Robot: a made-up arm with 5 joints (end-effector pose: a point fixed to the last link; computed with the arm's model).
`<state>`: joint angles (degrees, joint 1 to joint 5).
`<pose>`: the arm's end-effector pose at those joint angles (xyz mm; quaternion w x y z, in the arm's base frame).
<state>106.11 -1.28 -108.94 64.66 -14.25</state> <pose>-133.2 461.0 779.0 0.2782 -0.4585 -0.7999 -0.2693</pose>
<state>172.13 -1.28 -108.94 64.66 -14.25</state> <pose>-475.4 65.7 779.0 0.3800 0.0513 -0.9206 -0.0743</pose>
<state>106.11 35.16 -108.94 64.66 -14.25</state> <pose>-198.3 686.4 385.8 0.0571 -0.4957 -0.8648 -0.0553</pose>
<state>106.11 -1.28 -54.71 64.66 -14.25</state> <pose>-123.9 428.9 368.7 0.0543 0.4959 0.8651 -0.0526</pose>
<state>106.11 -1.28 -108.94 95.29 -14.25</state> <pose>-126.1 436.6 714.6 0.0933 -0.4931 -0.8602 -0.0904</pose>
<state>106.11 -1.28 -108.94 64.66 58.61</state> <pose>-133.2 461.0 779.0 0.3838 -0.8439 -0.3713 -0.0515</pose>
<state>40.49 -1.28 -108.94 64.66 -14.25</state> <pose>365.0 311.6 779.0 0.0879 -0.8188 -0.4239 -0.3771</pose>
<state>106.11 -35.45 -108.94 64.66 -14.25</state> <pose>-24.0 83.1 953.0 0.4605 -0.3817 -0.6659 -0.4458</pose>
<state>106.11 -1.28 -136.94 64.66 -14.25</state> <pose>-97.1 336.3 954.7 0.4302 -0.3983 -0.6949 -0.4164</pose>
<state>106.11 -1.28 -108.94 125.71 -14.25</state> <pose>-111.0 384.5 672.3 0.0968 0.4927 0.8597 -0.0937</pose>
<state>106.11 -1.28 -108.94 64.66 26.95</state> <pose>-133.2 461.0 779.0 0.3552 -0.7106 -0.5875 -0.1542</pose>
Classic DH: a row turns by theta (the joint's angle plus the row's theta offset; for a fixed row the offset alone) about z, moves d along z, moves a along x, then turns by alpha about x. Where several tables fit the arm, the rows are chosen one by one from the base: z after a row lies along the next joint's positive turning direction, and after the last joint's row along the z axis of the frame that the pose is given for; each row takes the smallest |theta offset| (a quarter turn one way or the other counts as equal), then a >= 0, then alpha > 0; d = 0 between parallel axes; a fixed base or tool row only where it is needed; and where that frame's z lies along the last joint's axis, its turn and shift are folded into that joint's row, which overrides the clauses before.
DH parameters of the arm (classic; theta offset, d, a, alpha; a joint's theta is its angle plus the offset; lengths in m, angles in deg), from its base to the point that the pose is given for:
joint 1: 0 0.226 0 -90
joint 2: -79.39 0 0.3856 0
joint 3: -23.43 0 -0.3425 0
joint 4: -77.18 0 -0.081 90
joint 5: 180 0.103 0 0

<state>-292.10 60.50 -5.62 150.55 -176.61</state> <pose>40.1 98.6 224.4 0.7927 -0.1175 0.1861 0.5685</pose>
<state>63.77 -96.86 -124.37 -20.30 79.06</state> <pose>-349.7 -709.7 430.2 0.8145 0.5070 -0.0680 -0.2739</pose>
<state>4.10 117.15 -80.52 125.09 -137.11</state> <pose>57.2 4.1 -251.1 0.9055 -0.0527 -0.1498 0.3936</pose>
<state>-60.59 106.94 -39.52 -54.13 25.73</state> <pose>57.9 -102.7 -269.6 0.0347 -0.7245 0.6794 0.1104</pose>
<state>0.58 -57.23 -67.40 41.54 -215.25</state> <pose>63.3 0.6 811.2 0.6331 -0.2302 0.7121 -0.1976</pose>
